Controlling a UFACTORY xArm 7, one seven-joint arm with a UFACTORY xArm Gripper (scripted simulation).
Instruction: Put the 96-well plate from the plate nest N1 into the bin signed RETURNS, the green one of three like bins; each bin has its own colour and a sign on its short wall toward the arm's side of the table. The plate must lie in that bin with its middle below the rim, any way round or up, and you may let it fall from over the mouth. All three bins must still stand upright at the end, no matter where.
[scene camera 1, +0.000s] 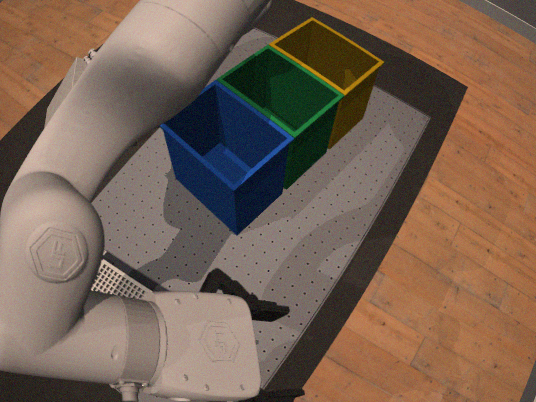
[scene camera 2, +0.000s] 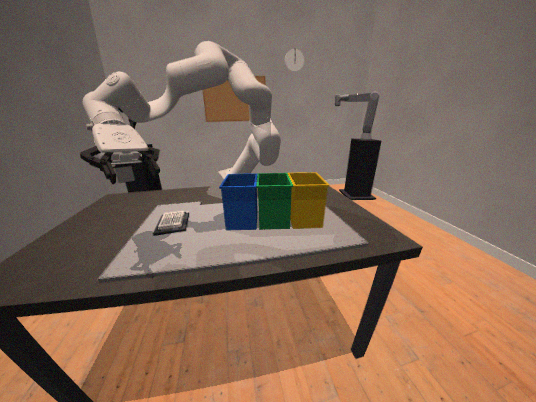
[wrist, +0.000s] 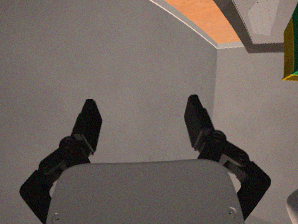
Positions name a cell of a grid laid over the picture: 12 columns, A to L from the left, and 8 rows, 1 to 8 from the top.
my gripper: scene camera 1 G8; scene camera 2 D4; wrist F4
blue bin: scene camera 1 F3; scene camera 2 F4; not seen in the wrist view (out of frame)
